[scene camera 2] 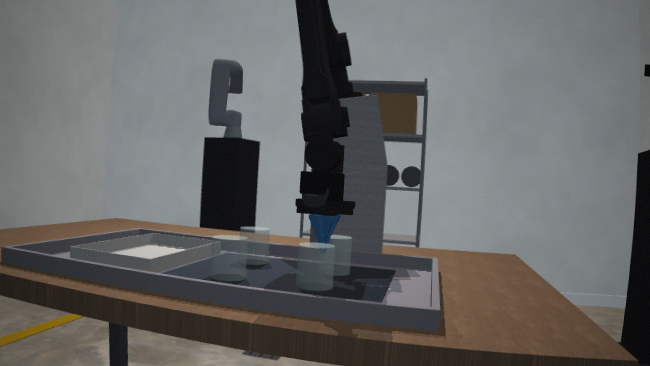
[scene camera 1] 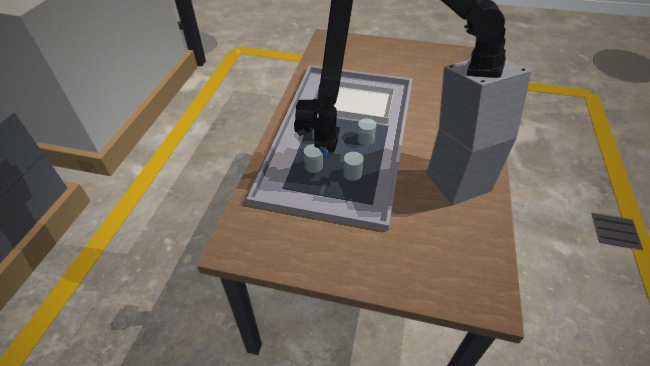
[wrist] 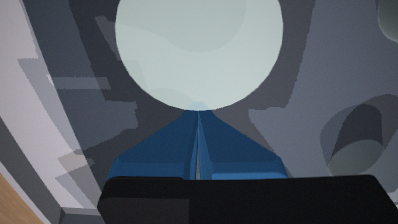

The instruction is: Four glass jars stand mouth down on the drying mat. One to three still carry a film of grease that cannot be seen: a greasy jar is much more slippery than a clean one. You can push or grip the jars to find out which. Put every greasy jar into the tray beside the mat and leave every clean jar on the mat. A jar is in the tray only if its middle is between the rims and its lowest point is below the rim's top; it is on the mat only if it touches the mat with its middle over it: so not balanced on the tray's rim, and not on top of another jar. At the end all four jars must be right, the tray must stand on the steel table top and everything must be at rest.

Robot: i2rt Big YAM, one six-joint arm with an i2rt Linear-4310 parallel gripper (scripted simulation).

Scene:
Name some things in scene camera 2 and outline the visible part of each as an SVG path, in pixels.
My gripper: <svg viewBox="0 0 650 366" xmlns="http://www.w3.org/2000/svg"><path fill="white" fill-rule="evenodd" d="M295 204L297 206L296 213L309 214L318 243L327 244L341 217L340 214L353 215L353 209L355 209L354 201L326 201L324 206L316 208L303 205L303 199L299 198L296 199Z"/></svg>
A tray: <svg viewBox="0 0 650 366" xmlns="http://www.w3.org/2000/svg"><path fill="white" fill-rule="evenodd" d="M212 240L151 233L70 246L70 258L158 273L210 257Z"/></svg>

